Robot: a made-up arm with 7 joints.
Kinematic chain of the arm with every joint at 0, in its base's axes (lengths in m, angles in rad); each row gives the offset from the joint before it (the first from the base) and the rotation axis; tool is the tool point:
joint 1: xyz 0 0 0.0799 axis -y
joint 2: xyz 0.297 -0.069 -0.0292 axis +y
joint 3: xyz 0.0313 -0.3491 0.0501 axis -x
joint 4: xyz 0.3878 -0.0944 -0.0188 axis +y
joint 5: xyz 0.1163 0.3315 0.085 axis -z
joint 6: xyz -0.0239 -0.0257 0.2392 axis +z
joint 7: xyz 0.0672 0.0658 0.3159 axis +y
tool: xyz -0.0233 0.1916 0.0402
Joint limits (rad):
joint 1: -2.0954..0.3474
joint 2: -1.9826..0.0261
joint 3: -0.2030..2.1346
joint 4: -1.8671..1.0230
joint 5: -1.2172..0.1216
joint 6: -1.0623..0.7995
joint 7: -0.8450..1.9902
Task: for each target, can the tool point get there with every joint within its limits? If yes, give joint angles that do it. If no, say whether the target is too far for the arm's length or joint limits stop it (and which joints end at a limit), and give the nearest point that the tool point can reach.
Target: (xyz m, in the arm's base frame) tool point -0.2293 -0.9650 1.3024
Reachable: no: joint limits stop it (at a limit: joint 1, joint 3, joint 4, joint 6, joint 7) | nearest point -0.1950 -0.5907 1.2264 | short by 0.384 m
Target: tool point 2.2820 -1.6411 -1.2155
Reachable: no: too far | nearest point 1.3008 -0.5752 -0.6585 | short by 1.552 m
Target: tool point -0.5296 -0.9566 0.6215
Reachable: no: joint limits stop it (at a limit: joint 1, joint 2, joint 4, joint 5) | nearest point -0.3607 -0.7143 0.2401 | short by 0.482 m
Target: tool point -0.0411 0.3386 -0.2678
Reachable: yes | joints -1.9035 -0.6146 0.9063 -0.7061 -0.4749 -0.4956 0.0240
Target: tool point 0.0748 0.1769 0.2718
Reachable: yes | joints 0.0383 -0.6308 0.4198 -0.7122 -0.5428 0.3464 1.2226
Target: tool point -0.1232 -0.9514 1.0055
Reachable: no: joint limits stop it (at a limit: joint 2, joint 3, joint 4, joint 6, joint 7) | nearest point -0.1494 -0.5884 1.2025 | short by 0.414 m
